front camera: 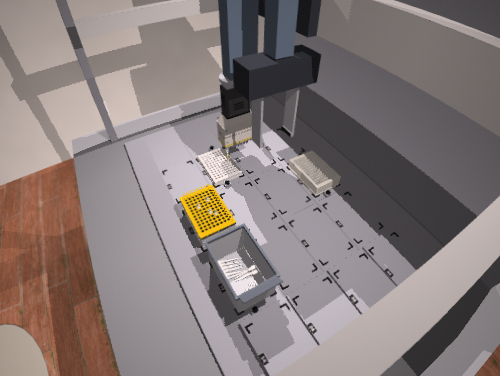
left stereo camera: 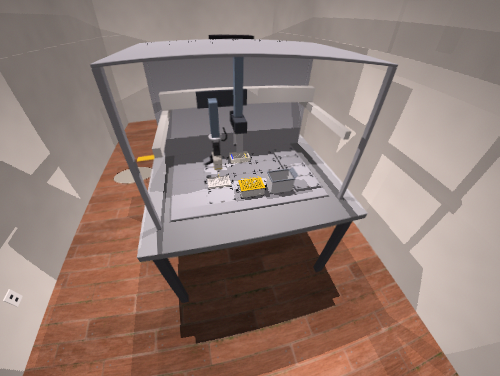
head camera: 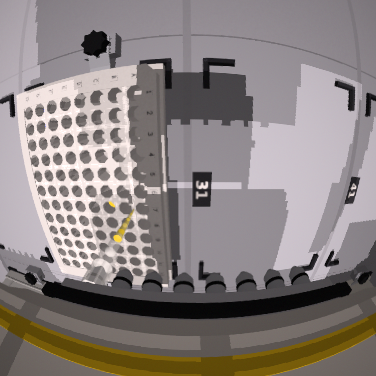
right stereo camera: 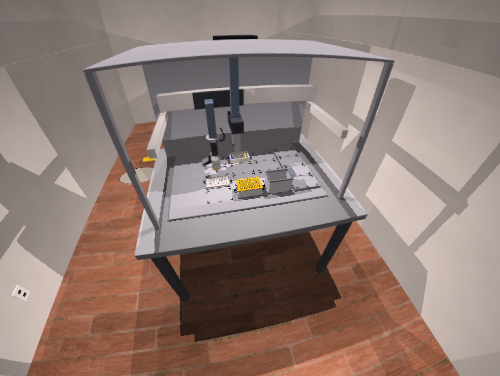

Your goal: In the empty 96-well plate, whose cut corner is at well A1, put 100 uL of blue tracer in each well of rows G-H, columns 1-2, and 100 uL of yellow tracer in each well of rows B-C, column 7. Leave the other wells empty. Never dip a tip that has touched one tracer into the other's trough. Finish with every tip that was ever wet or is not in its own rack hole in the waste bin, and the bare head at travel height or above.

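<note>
The white 96-well plate (front camera: 218, 159) (head camera: 82, 80) (left stereo camera: 219, 182) (right stereo camera: 217, 182) shows yellow in well C7 in the head view; blue in the G-H corner is hard to make out. The pipetting head (front camera: 235, 131) (left stereo camera: 217, 161) (right stereo camera: 215, 162) carries one tip (head camera: 125, 225) with yellow liquid, its end at about B7; its depth is unclear. The other nozzles are bare. The trough rack (front camera: 312, 172) (left stereo camera: 240, 157) (right stereo camera: 239, 157) holds blue and yellow. The yellow tip rack (front camera: 207, 211) (left stereo camera: 251, 184) (right stereo camera: 249, 184) stands beside the waste bin (front camera: 243, 262) (left stereo camera: 280, 181) (right stereo camera: 278, 181), which holds discarded tips. The parked plate gripper (front camera: 275, 140) is open and empty.
Black corner brackets and slot labels, such as label 31 (head camera: 202, 189), mark the deck. A dark clamp knob (head camera: 95, 43) sits beyond the plate's column 1 edge. The dark gripper carriage (front camera: 275, 72) is beside the head. Frame posts (left stereo camera: 127, 150) (right stereo camera: 122, 150) stand at the deck's corners.
</note>
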